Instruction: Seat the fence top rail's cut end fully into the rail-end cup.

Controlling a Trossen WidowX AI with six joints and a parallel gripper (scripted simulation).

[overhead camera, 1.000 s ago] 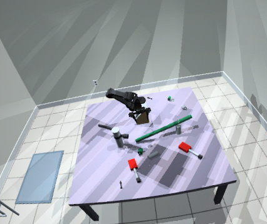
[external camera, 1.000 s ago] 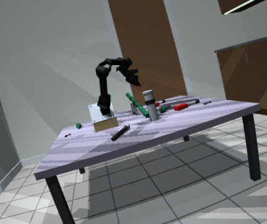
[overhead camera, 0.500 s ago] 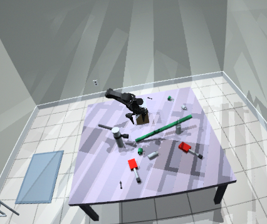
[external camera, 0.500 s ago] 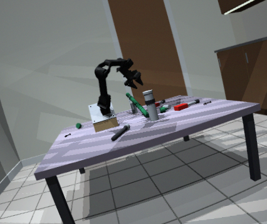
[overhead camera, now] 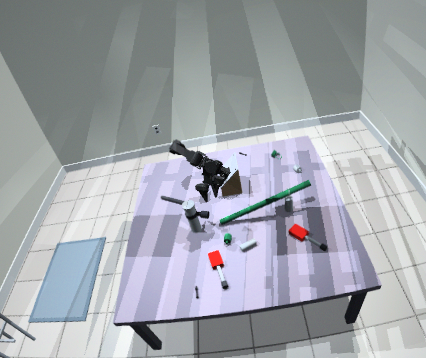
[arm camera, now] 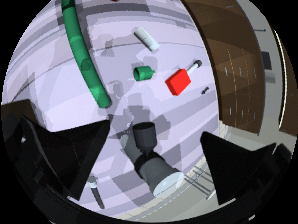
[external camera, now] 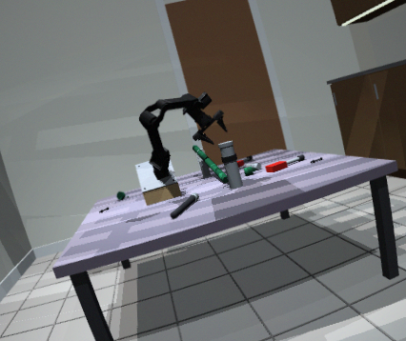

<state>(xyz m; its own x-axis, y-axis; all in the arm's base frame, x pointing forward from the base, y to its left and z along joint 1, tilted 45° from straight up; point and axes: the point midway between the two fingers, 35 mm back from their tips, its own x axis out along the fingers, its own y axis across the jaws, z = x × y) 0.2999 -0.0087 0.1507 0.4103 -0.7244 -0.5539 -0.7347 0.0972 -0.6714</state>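
Right now the dark rail-end cup is 9 cm below my gripper tip and 7 cm to the right of it. From my gripper tip the other things lie so: loop cap 42 cm to the left, 12 cm below, 1 cm behind; then green fitting 20 cm below, 12 cm ahead, 3 cm to the left; then white cylinder 21 cm below, 18 cm ahead, 14 cm to the left.
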